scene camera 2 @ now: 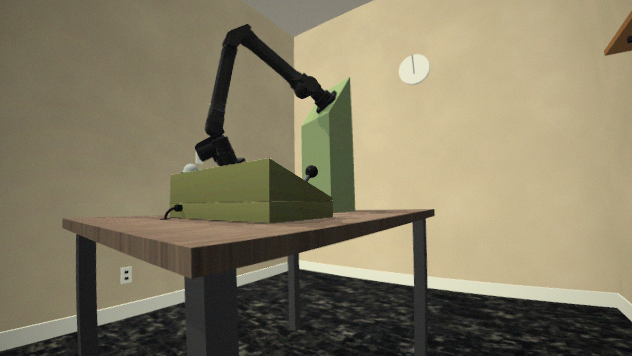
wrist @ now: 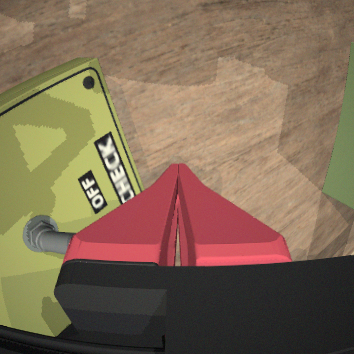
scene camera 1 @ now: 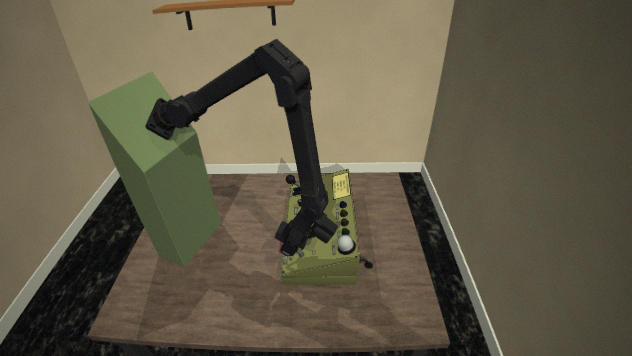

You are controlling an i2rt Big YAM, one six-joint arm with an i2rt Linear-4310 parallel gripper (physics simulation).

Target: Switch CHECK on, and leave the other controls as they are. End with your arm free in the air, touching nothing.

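Frame: origin at the arm's base, x ahead, y left, z up, level; metres.
Seen in the pictures: gripper, between the fingertips: [wrist: 177, 175] [scene camera 1: 279, 251]; arm's base, origin of its link: [scene camera 2: 327, 103] [scene camera 1: 162, 119].
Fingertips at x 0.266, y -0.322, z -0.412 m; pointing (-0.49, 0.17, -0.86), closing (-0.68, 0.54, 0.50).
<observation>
Pixels of each thing's top centre, then the offset from my fingertips to it. "spot": a spot on its surface instead. Level surfaces: height alone.
- CHECK switch, centre of its top: [wrist: 79, 268] [scene camera 1: 296, 247] dx +0.060, dy -0.007, dz +0.004 m
- OFF label, a spot on its surface: [wrist: 92, 192] spot: dx +0.039, dy +0.001, dz -0.049 m
- CHECK label, centre of its top: [wrist: 118, 174] dx +0.021, dy +0.009, dz -0.054 m
- white dome, a spot on its surface: [scene camera 1: 345, 243] spot: dx +0.200, dy -0.097, dz +0.056 m
- yellow note, a spot on its surface: [scene camera 1: 341, 185] spot: dx +0.342, dy +0.226, dz +0.016 m
- black ball-topped lever, centre of its top: [scene camera 2: 311, 165] [scene camera 1: 290, 175] dx +0.156, dy +0.342, dz +0.044 m
- wooden table, height of its surface: dz -0.121 m
The CHECK switch [wrist: 46, 236] [scene camera 1: 300, 254] is a grey metal toggle on the olive control box [scene camera 1: 320, 267] [scene camera 2: 220, 190] [wrist: 20, 280]. Its lever leans toward the OFF label [wrist: 92, 192] side, and its end is hidden behind the gripper's left finger in the wrist view. The CHECK label [wrist: 117, 167] is partly covered by that finger. The ON label does not show. My gripper [wrist: 177, 175] [scene camera 1: 281, 248] is shut and empty, low at the box's left edge in scene camera 1. Whether a finger touches the lever cannot be told. In scene camera 2 the box hides the fingers.
A white dome [scene camera 1: 345, 243] [scene camera 2: 190, 168], several dark knobs [scene camera 1: 344, 222] and a yellow note [scene camera 1: 341, 185] are on the box. A black ball-topped lever [scene camera 1: 290, 179] [scene camera 2: 311, 171] stands at its far end. A tall green pedestal [scene camera 1: 175, 200] [scene camera 2: 341, 150] carries the arm beside the box on the wooden table [scene camera 1: 200, 320].
</observation>
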